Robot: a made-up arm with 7 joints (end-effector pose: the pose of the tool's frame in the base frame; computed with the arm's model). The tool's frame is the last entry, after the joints.
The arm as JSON. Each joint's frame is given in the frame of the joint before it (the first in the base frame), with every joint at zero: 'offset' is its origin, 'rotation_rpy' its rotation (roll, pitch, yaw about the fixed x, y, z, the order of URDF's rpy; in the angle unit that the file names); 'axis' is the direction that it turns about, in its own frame. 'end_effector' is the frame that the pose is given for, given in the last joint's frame.
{
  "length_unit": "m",
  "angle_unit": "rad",
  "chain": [
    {
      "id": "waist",
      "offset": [
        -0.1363,
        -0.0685,
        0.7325
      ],
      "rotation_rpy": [
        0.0,
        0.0,
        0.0
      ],
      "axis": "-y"
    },
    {
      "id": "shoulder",
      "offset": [
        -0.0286,
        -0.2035,
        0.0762
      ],
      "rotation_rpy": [
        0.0,
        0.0,
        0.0
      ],
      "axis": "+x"
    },
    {
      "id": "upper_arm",
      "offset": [
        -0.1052,
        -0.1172,
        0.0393
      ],
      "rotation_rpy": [
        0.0,
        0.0,
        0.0
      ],
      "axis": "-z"
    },
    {
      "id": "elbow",
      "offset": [
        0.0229,
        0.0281,
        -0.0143
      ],
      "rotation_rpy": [
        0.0,
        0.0,
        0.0
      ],
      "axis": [
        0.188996,
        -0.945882,
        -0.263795
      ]
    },
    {
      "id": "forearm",
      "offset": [
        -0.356,
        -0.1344,
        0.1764
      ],
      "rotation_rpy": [
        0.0,
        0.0,
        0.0
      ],
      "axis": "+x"
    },
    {
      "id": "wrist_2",
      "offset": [
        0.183,
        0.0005,
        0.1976
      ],
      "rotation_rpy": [
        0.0,
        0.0,
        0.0
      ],
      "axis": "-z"
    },
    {
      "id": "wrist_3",
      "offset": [
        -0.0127,
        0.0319,
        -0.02
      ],
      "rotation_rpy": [
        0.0,
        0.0,
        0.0
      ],
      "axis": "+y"
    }
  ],
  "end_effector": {
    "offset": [
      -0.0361,
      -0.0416,
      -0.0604
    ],
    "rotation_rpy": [
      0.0,
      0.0,
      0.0
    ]
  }
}
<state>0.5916 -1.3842 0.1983 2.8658 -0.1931 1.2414 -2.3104</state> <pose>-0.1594 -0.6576 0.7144 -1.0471 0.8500 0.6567</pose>
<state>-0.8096 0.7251 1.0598 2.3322 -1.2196 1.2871 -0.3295</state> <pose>-0.2135 -0.1606 0.6565 1.5497 1.0446 1.5281</pose>
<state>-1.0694 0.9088 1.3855 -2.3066 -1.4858 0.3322 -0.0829</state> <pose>-0.2495 -0.5672 0.6138 1.2520 1.6717 0.9668</pose>
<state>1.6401 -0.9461 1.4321 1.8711 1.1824 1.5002 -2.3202</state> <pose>-0.0039 -0.5475 0.4451 -0.5685 0.2213 0.2085</pose>
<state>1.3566 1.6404 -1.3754 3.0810 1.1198 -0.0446 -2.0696</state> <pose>-0.3061 0.0551 0.7121 -0.4314 -1.8815 1.0879</pose>
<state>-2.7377 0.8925 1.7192 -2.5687 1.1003 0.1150 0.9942</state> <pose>-0.1094 -0.5513 1.2214 -0.6654 1.1118 1.1755</pose>
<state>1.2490 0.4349 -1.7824 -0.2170 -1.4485 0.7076 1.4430</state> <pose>-0.3374 -0.6538 0.5980 -0.7366 -1.4272 -0.1490</pose>
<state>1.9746 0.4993 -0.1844 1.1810 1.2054 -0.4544 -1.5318</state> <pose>0.1452 -0.5380 0.4450 -1.1937 0.6078 -0.7403</pose>
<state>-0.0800 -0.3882 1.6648 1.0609 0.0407 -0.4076 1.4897</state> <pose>-0.3134 0.0338 0.6778 -0.0344 0.1404 -1.5725</pose>
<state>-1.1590 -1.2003 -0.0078 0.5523 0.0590 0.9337 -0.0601</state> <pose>-0.0352 -0.1885 1.2658 -0.8748 0.0866 -0.1228</pose>
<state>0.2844 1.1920 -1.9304 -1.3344 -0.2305 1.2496 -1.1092</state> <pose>-0.4513 -0.4706 0.9788 0.0428 -2.2777 0.7362</pose>
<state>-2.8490 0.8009 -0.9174 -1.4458 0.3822 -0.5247 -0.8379</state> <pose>-0.1329 -0.3573 0.4018 -2.1249 -2.0150 0.9474</pose>
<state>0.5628 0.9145 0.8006 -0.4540 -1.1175 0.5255 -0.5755</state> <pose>-0.3855 -0.5703 0.8086 -0.3062 -0.3570 -0.4662</pose>
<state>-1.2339 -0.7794 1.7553 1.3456 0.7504 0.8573 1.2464</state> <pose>-0.4192 -0.1803 0.7827 -0.0068 -0.1073 -0.6566</pose>
